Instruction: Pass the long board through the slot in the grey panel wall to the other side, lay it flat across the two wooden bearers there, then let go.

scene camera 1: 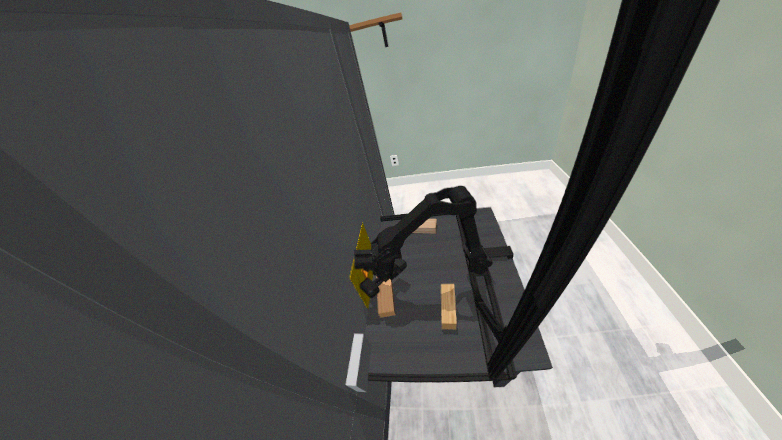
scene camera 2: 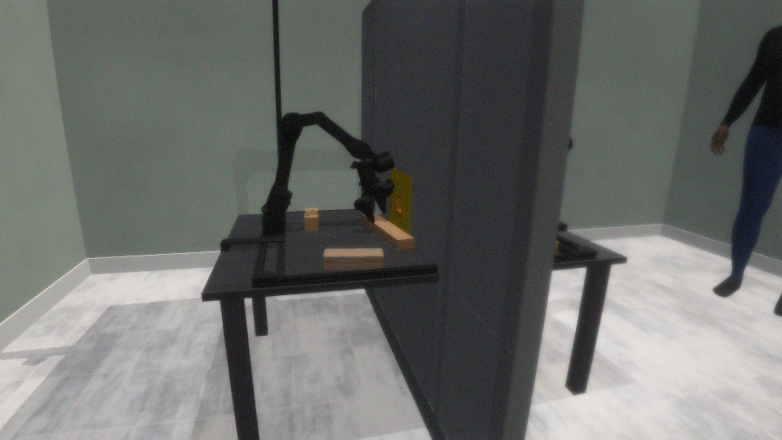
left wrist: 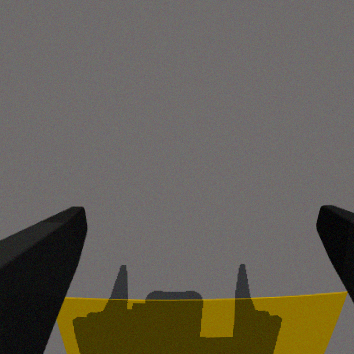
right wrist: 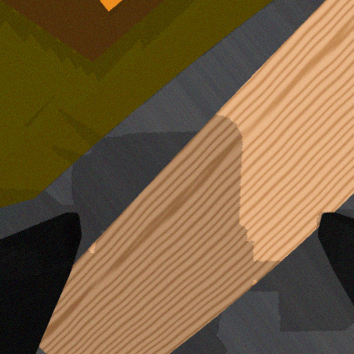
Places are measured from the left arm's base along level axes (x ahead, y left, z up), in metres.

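Pixels of known places: left gripper, fingertip midpoint: [left wrist: 204,217]; right gripper, fingertip midpoint: [scene camera 1: 383,286] [scene camera 2: 379,218] [right wrist: 202,224]; right arm's base, link origin: [scene camera 1: 478,268] [scene camera 2: 273,233].
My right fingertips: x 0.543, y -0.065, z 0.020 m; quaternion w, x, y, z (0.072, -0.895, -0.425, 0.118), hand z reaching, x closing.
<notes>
Ahead of a thing's pixels: the offset from my right fingertips to its top centre. "spot": to the spot under its first point. Level surfaces: height alone.
A long light-wood board {dx -0.006, dy +0.068, dz -0.006 m} [scene camera 1: 385,300] [scene camera 2: 391,229] [right wrist: 200,200] lies on the table close beside the grey panel wall [scene camera 1: 191,136] [scene camera 2: 437,109] [left wrist: 175,100]. My right gripper [scene camera 1: 385,276] [scene camera 2: 377,215] [right wrist: 202,224] is open over the board, which crosses diagonally between its fingers in the right wrist view; their height above it is unclear. The wall carries a yellow plate [scene camera 1: 362,238] [scene camera 2: 404,188] [left wrist: 305,317] [right wrist: 50,110] with an orange patch {spot: dx -0.070, dy +0.020, dz +0.057 m} [scene camera 2: 399,203], partly hidden by my right arm in scene camera 1. My left gripper [left wrist: 204,217] is open, facing the wall, its shadow falling across the plate.
On the right arm's table {dz -0.039 m} [scene camera 1: 421,355] [scene camera 2: 229,273], one shorter wooden block {dx +0.238, dy -0.084, dz +0.011 m} [scene camera 1: 448,306] [scene camera 2: 311,220] lies near the arm base and another {dx +0.149, dy +0.342, dz -0.001 m} [scene camera 1: 426,226] [scene camera 2: 353,258] near a table edge. A white bar {spot: dx -0.046, dy -0.284, dz +0.061 m} [scene camera 1: 354,360] sits against the wall. A person [scene camera 2: 757,153] stands beyond it.
</notes>
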